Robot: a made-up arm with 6 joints.
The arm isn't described. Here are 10 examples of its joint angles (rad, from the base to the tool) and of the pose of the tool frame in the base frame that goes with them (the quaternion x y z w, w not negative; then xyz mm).
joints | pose
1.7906 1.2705 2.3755 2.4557 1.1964 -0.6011 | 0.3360 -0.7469 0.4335 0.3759 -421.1 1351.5 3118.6
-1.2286 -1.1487 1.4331 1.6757 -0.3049 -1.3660 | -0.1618 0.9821 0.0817 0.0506 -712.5 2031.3 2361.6
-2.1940 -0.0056 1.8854 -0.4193 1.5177 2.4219 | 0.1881 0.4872 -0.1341 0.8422 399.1 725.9 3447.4
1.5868 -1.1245 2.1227 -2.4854 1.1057 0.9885 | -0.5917 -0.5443 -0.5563 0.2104 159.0 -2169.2 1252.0
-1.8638 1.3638 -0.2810 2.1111 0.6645 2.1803 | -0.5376 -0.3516 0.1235 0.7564 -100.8 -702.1 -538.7
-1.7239 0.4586 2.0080 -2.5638 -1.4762 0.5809 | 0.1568 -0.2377 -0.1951 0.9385 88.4 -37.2 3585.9
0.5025 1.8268 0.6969 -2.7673 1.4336 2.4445 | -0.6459 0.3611 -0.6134 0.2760 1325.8 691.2 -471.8
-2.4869 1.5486 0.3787 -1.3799 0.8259 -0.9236 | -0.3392 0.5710 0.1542 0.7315 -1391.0 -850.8 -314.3
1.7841 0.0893 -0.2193 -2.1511 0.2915 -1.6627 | -0.1506 -0.8101 0.4226 0.3774 -381.5 2076.8 1396.8
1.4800 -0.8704 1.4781 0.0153 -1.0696 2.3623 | 0.2270 -0.8331 -0.3329 0.3790 -109.6 -1573.5 2926.3
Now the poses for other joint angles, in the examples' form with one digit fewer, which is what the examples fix.
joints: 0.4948 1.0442 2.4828 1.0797 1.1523 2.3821
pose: 0.156 0.644 0.443 0.603 408 389 3482
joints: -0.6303 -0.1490 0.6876 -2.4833 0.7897 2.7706
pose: 0.148 -0.256 -0.892 0.343 1022 -774 3346
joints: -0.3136 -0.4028 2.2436 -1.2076 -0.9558 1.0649
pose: 0.170 -0.876 0.028 0.451 -1647 710 2528
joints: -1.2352 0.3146 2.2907 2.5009 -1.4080 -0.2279
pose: -0.019 0.377 0.456 0.806 -327 676 3356
